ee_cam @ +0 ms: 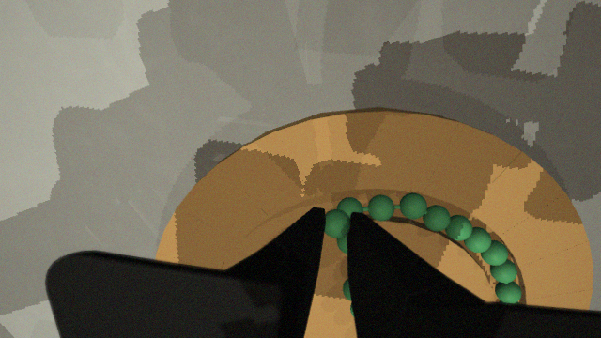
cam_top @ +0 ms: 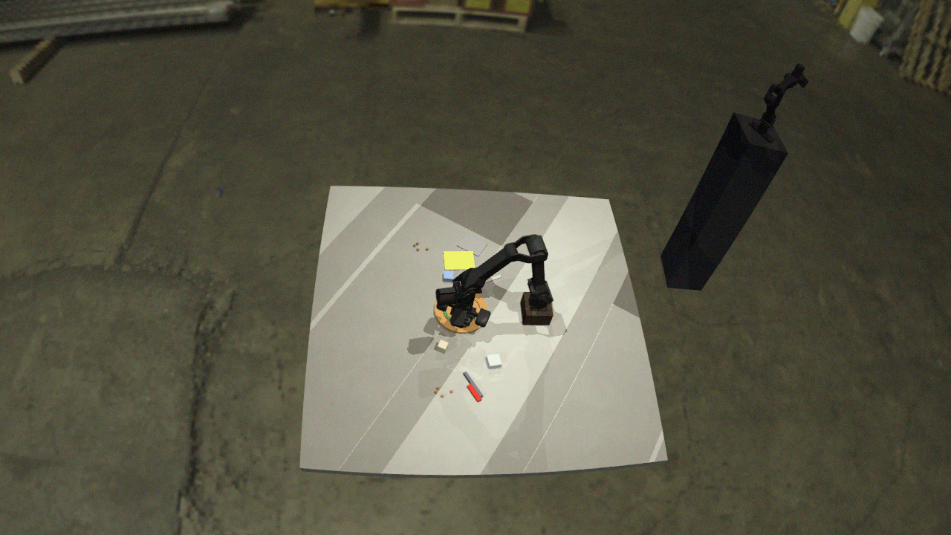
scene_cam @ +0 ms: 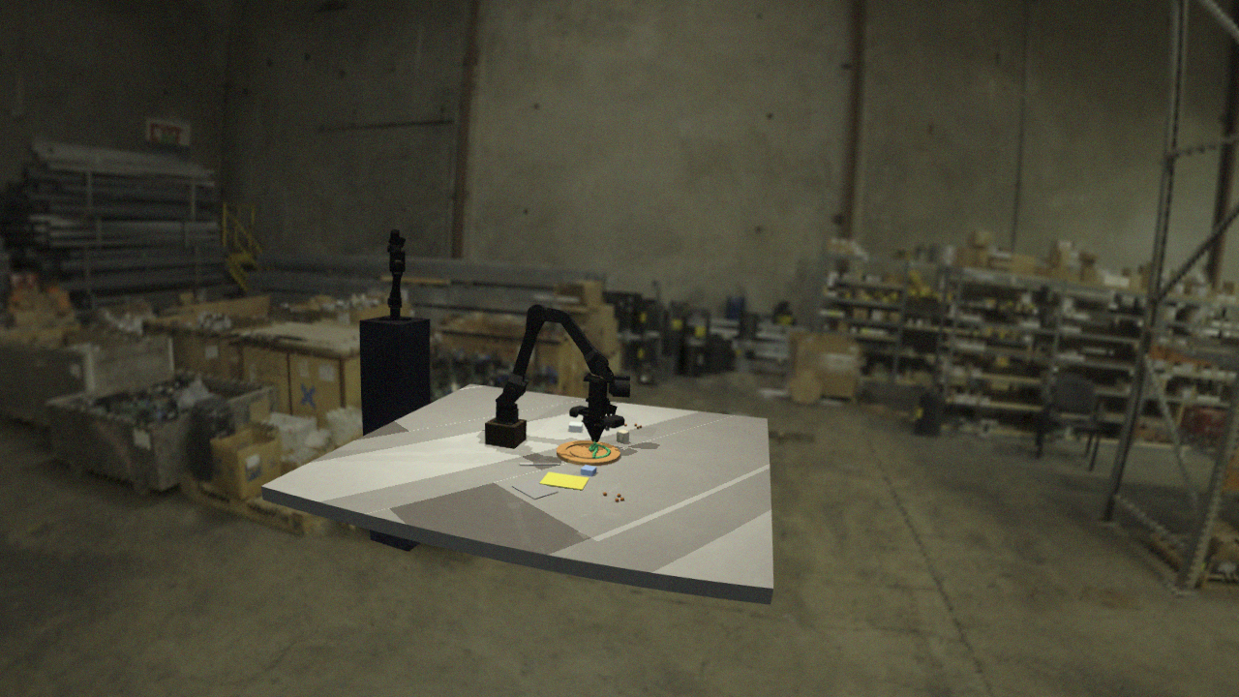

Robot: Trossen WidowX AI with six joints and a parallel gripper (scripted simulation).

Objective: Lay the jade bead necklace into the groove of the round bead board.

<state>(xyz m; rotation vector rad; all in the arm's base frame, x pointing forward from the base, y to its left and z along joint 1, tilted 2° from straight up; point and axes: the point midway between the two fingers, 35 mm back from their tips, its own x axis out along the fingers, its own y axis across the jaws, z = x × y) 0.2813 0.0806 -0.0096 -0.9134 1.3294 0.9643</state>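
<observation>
Right now my gripper tip is 110 mm to the right of the cream cube and 60 mm short of it. From my gripper tip the other things lie so: red-handled tool: 260 mm to the left, 50 mm behind, 20 mm below; then white strip: 220 mm to the right, 100 mm behind, 20 mm below; then blue block: 220 mm to the right, 50 mm ahead, 10 mm below.
</observation>
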